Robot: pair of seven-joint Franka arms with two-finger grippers.
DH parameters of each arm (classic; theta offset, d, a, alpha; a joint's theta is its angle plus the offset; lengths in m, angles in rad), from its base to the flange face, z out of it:
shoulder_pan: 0 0.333 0 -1.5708
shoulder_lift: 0 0 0 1.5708
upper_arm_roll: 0 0.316 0.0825 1.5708
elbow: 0 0 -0.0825 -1.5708
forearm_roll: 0 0.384 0 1.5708
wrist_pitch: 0 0 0.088 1.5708
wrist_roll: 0 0.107 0 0
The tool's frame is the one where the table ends.
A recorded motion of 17 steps. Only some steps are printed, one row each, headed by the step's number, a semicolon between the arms.
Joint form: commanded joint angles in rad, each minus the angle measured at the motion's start. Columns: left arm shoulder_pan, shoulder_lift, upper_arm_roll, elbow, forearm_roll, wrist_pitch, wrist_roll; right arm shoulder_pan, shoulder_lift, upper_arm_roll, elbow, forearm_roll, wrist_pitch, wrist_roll.
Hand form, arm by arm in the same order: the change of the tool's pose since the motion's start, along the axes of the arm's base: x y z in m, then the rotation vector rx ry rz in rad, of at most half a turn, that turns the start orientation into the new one. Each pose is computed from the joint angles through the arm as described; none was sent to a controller.
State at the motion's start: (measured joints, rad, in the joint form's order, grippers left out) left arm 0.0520 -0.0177 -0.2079 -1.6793 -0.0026 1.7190 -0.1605; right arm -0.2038 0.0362 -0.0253 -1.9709 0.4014 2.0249 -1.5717
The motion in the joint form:
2: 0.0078 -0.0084 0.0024 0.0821 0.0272 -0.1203 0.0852; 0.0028 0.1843 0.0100 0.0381 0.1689 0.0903 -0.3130
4: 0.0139 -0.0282 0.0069 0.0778 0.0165 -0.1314 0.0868; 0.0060 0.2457 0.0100 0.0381 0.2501 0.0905 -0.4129
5: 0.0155 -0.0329 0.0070 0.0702 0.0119 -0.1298 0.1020; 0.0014 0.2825 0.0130 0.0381 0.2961 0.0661 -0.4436
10: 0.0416 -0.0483 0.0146 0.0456 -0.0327 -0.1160 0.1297; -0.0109 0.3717 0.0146 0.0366 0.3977 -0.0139 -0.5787
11: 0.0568 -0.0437 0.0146 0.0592 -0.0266 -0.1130 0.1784; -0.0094 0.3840 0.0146 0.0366 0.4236 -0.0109 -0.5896
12: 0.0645 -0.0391 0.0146 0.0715 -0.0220 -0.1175 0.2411; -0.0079 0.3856 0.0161 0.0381 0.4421 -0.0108 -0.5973
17: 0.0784 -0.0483 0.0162 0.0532 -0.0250 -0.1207 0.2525; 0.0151 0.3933 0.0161 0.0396 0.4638 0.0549 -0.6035
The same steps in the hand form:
2: -0.0102 0.0095 0.0329 0.0367 0.0260 -0.0747; 0.0360 0.0022 -0.0803 0.0947 -0.0843 0.1798
4: -0.0167 0.0140 0.0404 0.0294 0.0229 -0.0655; 0.0398 0.0065 -0.1158 0.1609 -0.0895 0.2208
5: -0.0180 0.0144 0.0394 0.0266 0.0248 -0.0790; 0.0387 0.0094 -0.1382 0.2178 -0.0664 0.2240
10: -0.0200 0.0276 0.0372 -0.0149 0.0236 -0.0735; 0.0304 0.0158 -0.1923 0.3592 -0.0348 0.2849
11: -0.0171 0.0363 0.0415 -0.0080 0.0104 -0.1071; 0.0309 0.0174 -0.1988 0.3771 -0.0403 0.2749
12: -0.0156 0.0411 0.0445 -0.0011 0.0062 -0.1621; 0.0323 0.0197 -0.1986 0.3889 -0.0511 0.2718
17: -0.0183 0.0489 0.0404 -0.0022 0.0185 -0.1579; 0.0399 0.0265 -0.2006 0.3560 -0.0873 0.2570

